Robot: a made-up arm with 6 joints.
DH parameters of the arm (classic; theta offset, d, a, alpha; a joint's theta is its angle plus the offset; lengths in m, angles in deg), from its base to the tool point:
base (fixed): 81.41 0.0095 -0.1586 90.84
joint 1: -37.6 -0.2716 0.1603 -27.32
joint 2: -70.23 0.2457 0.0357 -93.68
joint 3: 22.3 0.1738 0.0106 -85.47
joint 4: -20.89 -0.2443 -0.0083 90
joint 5: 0 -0.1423 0.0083 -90
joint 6: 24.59 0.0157 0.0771 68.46
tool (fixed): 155.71 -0.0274 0 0
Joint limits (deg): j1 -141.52..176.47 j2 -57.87..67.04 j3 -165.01..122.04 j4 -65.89..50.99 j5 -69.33..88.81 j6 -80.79..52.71
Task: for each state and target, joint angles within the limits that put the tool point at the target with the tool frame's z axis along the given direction. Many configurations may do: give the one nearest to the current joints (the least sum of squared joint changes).
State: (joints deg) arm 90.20 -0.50 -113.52 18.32 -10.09 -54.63
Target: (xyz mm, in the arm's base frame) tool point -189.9 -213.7 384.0 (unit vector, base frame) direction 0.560 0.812 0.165
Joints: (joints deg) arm 91.41 -42.52 -119.94 49.15 -21.10 -55.67
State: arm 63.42 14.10 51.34 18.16 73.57 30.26
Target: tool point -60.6 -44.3 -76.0 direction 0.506 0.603 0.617
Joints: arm 42.60 -23.48 81.75 4.53 88.66 11.85
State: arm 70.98 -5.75 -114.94 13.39 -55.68 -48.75
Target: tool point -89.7 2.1 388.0 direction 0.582 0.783 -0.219
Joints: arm 40.56 -22.88 -99.77 38.37 -48.23 -35.39
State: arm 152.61 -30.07 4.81 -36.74 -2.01 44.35
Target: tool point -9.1 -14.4 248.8 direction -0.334 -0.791 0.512
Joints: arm 155.01 -36.90 44.17 -47.49 34.82 28.04
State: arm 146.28 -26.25 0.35 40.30 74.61 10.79
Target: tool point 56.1 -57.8 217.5 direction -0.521 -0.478 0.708
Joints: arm 119.79 1.57 37.79 8.05 47.14 -0.71
